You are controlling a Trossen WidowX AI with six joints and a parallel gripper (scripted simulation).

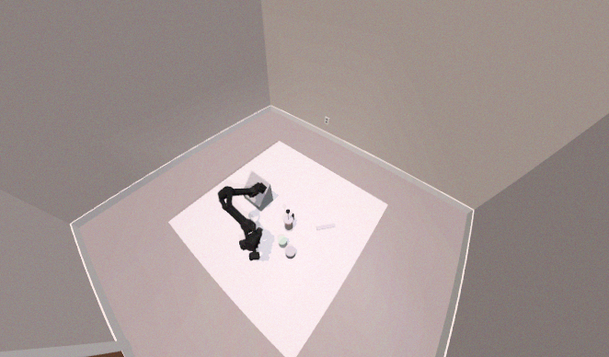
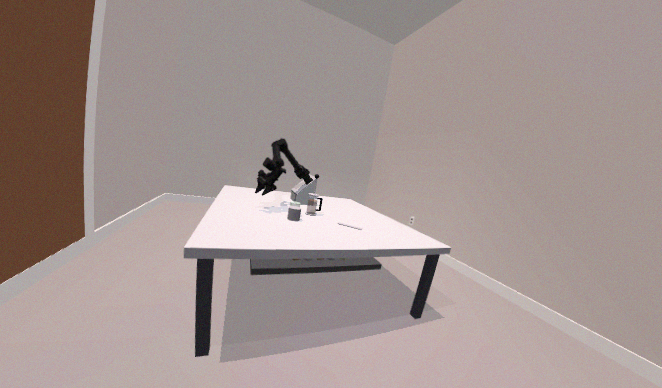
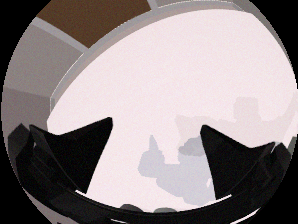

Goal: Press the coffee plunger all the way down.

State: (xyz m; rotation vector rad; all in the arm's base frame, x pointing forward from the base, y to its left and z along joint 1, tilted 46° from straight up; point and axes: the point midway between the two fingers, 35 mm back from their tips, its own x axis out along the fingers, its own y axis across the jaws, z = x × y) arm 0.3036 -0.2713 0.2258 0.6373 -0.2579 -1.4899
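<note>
My gripper tip is now 360 mm to the right of the coffee press, 40 mm below it and 10 mm short of it. From my gripper tip the other things lie so: green-topped cup 220 mm to the left, 80 mm ahead, 50 mm below.
</note>
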